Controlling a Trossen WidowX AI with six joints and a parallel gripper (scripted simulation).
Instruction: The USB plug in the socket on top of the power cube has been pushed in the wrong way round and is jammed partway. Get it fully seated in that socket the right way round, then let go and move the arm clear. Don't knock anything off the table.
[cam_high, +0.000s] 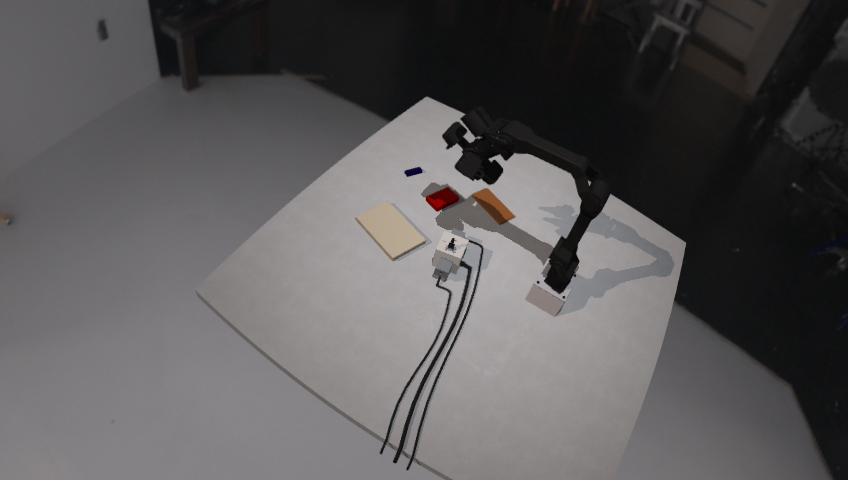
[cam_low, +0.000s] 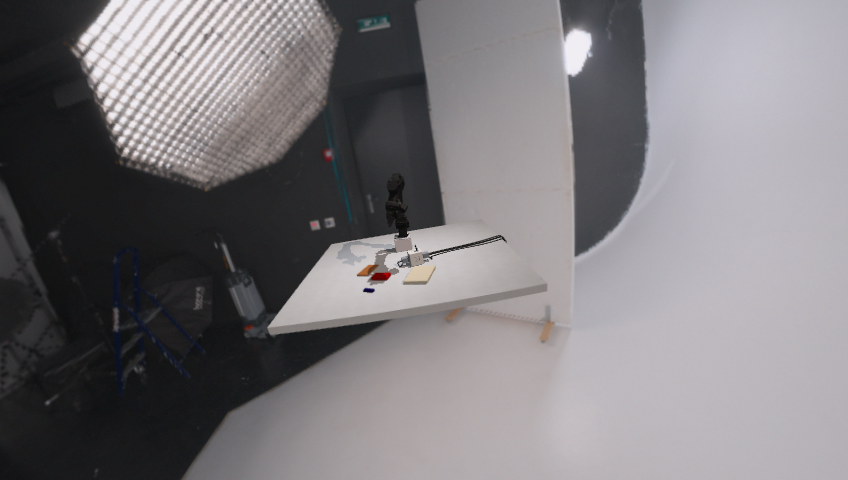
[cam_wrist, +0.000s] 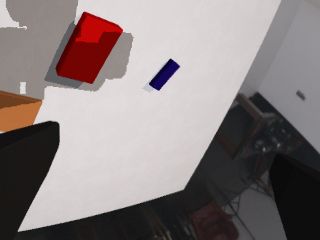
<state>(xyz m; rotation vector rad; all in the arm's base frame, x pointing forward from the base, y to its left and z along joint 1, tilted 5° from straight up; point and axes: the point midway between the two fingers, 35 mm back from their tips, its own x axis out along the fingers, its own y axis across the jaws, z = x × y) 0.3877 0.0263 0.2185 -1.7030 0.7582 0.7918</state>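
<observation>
My gripper tip is now 110 mm past the black USB plug, 100 mm to the right of it and 190 mm above it.
</observation>
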